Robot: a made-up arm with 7 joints.
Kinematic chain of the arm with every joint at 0, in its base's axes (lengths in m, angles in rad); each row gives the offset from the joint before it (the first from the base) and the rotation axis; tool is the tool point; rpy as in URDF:
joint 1: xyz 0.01 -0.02 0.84 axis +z
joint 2: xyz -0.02 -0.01 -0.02 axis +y
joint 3: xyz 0 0 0.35 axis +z
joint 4: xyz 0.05 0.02 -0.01 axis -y
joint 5: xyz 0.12 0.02 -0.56 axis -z
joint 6: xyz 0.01 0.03 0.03 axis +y
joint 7: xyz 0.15 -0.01 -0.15 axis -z
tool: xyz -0.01 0.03 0 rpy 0.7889 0.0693 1.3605
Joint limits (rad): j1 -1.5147..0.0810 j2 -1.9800..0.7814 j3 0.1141..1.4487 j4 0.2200..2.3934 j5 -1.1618..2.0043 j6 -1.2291..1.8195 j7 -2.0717..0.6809
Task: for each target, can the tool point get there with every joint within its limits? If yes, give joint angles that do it. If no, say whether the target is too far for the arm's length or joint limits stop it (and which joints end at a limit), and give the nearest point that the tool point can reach.
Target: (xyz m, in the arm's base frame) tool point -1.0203 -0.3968 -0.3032
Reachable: no: too far | nearest point -0.8311 0.0910 0.3173 | short by 0.812 m
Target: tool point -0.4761 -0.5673 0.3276
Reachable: no: joint limits stop it (at a limit: joint 1, joint 2, joint 3, joint 7) | nearest point -0.0958 -0.4840 0.4488 | short by 0.408 m
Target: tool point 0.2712 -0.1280 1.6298
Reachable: yes | joints -1.2651 -0.7840 0.4169 1.3955 1.1892 -0.0870 -0.6081
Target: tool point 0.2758 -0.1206 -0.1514
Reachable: no: joint limits stop it (at a limit: joint 2, joint 3, joint 7) | nearest point 0.2675 -0.1175 0.2610 | short by 0.412 m
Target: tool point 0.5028 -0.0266 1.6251
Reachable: yes | joints -0.8963 -0.2954 0.3426 1.7072 -0.5683 -0.2398 0.1062
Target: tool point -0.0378 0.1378 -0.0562
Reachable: no: joint limits stop it (at a limit: joint 1, joint 2, joint 7) | nearest point 0.0580 0.0952 0.2889 | short by 0.361 m
